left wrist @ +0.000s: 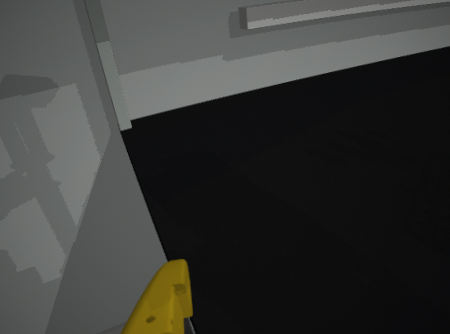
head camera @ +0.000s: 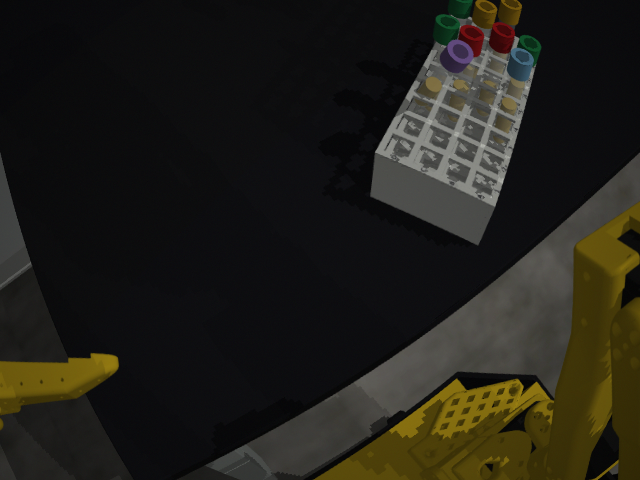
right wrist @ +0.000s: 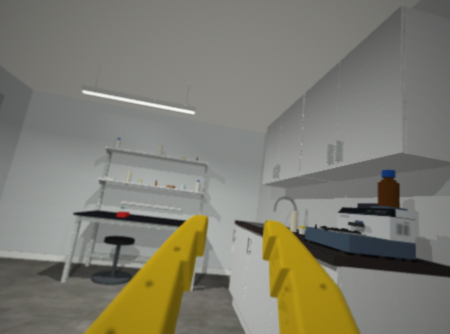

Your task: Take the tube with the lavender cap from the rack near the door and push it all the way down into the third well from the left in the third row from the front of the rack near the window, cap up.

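Frame: origin at the left arm's base, x ahead, y left, z up, level; centimetres.
Seen in the pictures: left end effector, tool point: [left wrist: 188, 280]; right end effector, tool point: [right wrist: 206, 231]; right arm's base, origin of the base link: [head camera: 509, 437].
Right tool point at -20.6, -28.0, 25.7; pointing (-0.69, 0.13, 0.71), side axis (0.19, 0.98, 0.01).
Note:
Offsets run from my right tool point to a thing's top centre, as dx, dy, dz. "pt": to the spot under its first point.
A white rack {+42.4, -17.8, -21.2} [head camera: 429, 198] stands on the black table at the upper right of the head view. The lavender-capped tube {+43.3, -14.1, -13.3} [head camera: 456, 55] stands cap up in its far part, by the left side, near a red cap. The frames do not tell whether this is the door or window rack; a second rack does not show. My left gripper [head camera: 105, 365] [left wrist: 177, 280] shows one notched jaw and is open, over the table's left edge, far from the rack. My right gripper [right wrist: 235, 223] is open and empty, its jaws apart, pointing into the room; it does not show in the head view.
Green {+45.3, -16.5, -15.0} [head camera: 446, 29], red {pt +42.0, -19.4, -15.3} [head camera: 501, 38], orange {+45.3, -21.3, -15.0} [head camera: 484, 14] and light blue {pt +39.2, -18.3, -15.2} [head camera: 520, 64] caps stand around the lavender one. My right arm [head camera: 589, 310] rises at the head view's right edge. The right wrist view shows a side counter [right wrist: 360, 260], cabinets [right wrist: 360, 100] and a stool [right wrist: 119, 241].

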